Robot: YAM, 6 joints.
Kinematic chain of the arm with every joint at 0, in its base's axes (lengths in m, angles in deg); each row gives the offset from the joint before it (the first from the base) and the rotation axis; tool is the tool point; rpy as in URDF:
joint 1: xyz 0 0 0.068 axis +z
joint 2: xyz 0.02 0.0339 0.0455 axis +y
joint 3: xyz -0.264 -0.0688 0 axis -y
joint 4: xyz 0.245 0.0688 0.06 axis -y
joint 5: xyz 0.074 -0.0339 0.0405 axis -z
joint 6: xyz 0.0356 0 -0.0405 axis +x
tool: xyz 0 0 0 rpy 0 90 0
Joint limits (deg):
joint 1: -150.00..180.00
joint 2: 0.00..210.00
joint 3: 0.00..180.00
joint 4: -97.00..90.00
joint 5: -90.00..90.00
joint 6: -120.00..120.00
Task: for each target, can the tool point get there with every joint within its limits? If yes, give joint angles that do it. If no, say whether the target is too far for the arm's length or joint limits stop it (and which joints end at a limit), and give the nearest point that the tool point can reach.
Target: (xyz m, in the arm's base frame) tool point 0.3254 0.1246 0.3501
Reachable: yes | joints 16.75 86.31 74.41 -8.85 -45.90 -11.20
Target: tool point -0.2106 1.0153 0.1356
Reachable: no: too far | nearest point -0.1311 0.6322 0.1271 | short by 0.391 m
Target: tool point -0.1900 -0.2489 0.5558
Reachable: yes | joints 46.54 43.69 164.14 -54.55 69.07 76.96
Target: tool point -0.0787 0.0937 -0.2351
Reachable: yes | joints 136.35 188.10 65.54 -14.65 22.25 11.94
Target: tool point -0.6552 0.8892 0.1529
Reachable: no: too far | nearest point -0.3829 0.5196 0.1362 | short by 0.459 m
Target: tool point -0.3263 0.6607 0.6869
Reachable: no: too far | nearest point -0.2253 0.4561 0.5044 | short by 0.292 m
